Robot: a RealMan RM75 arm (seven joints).
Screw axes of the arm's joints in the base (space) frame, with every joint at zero. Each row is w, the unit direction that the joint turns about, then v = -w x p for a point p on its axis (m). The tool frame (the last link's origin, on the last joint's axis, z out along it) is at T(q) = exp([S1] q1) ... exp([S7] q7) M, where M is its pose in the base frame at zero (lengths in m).
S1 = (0, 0, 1, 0, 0, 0)
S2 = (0, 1, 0, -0.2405, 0, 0)
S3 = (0, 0, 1, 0, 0, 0)
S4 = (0, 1, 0, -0.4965, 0, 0)
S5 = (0, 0, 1, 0, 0, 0)
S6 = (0, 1, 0, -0.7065, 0, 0)
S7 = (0, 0, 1, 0, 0, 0)
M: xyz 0 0 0.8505 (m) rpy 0 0 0 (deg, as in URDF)
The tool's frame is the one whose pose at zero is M.
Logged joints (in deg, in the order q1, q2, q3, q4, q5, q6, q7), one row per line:
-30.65, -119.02, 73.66, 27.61, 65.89, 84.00, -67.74
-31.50, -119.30, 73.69, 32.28, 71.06, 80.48, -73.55
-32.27, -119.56, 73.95, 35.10, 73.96, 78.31, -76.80
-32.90, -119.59, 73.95, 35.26, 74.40, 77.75, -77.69
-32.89, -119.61, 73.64, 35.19, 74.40, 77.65, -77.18
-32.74, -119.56, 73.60, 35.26, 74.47, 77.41, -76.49
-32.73, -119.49, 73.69, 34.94, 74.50, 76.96, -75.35
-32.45, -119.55, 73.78, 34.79, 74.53, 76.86, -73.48
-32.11, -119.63, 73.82, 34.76, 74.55, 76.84, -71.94
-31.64, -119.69, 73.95, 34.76, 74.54, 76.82, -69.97
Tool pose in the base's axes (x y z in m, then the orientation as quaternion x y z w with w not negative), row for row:
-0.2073, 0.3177, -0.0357, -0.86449, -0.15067, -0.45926, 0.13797
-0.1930, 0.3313, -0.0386, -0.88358, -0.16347, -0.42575, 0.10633
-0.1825, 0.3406, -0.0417, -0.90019, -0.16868, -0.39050, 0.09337
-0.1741, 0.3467, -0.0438, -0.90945, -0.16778, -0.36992, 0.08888
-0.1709, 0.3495, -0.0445, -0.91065, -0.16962, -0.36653, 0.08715
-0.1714, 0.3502, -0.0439, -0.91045, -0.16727, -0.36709, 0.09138
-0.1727, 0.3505, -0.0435, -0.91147, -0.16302, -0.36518, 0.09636
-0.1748, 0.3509, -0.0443, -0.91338, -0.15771, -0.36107, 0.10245
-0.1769, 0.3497, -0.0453, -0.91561, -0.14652, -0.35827, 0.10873
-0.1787, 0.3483, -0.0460, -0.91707, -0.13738, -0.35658, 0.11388
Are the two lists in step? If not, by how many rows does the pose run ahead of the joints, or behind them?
The pose runs 1 row behind the joints: the pose in row i belongs to the joints in row i - 1.
